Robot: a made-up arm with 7 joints.
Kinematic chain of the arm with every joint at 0, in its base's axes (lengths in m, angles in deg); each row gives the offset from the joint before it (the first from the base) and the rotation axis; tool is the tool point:
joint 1: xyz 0 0 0 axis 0 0.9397 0.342
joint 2: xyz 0 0 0 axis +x
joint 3: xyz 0 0 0 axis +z
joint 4: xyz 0.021 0 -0.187 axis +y
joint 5: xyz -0.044 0 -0.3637 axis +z
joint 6: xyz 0 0 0 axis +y
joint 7: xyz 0 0 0 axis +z
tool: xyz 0 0 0
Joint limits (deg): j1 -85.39..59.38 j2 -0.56..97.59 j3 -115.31..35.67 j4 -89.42..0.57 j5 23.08..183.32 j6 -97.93..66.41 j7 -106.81..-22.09
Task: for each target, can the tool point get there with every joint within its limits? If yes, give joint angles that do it. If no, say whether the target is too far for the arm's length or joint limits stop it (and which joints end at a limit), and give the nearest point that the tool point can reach.
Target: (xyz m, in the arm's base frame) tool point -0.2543 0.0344 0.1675
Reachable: no: joint limits stop it (at a limit: joint 1, joint 2, joint 3, joint 4) | nearest point -0.4190 0.1648 -0.0008 | short by 0.269 m
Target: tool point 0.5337 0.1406 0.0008
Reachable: yes | joints -73.89 43.35 -40.24 -24.94 42.77 -18.26 -74.41
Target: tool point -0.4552 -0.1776 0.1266
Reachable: no: joint limits stop it (at a limit: joint 1, joint 3, joint 4) | nearest point -0.4173 -0.1308 -0.1073 | short by 0.242 m
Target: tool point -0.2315 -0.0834 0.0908
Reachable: no: joint limits stop it (at a limit: joint 1, joint 3, joint 4) | nearest point -0.4257 -0.1042 -0.1030 | short by 0.275 m
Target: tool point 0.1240 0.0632 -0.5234
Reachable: yes | joints 3.08 24.35 -46.16 -39.53 99.86 31.83 -93.53
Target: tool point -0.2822 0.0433 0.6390
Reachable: no: too far | nearest point -0.1325 0.1455 0.4050 | short by 0.296 m
